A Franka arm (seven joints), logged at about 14 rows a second.
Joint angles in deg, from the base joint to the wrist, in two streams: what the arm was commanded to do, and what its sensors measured. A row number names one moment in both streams.
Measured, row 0: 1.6, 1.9, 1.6, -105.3, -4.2, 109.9, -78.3
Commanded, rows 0 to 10: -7.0, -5.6, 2.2, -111.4, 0.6, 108.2, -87.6; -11.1, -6.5, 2.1, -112.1, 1.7, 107.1, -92.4; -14.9, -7.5, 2.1, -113.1, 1.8, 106.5, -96.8; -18.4, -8.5, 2.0, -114.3, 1.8, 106.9, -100.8; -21.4, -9.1, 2.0, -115.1, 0.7, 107.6, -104.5; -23.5, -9.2, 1.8, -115.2, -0.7, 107.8, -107.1; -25.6, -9.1, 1.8, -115.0, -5.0, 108.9, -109.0; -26.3, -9.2, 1.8, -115.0, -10.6, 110.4, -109.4; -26.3, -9.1, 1.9, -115.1, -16.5, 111.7, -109.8; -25.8, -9.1, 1.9, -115.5, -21.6, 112.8, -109.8; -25.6, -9.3, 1.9, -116.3, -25.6, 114.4, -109.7
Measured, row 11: -25.8, -7.7, 1.1, -113.9, -19.1, 111.7, -108.9
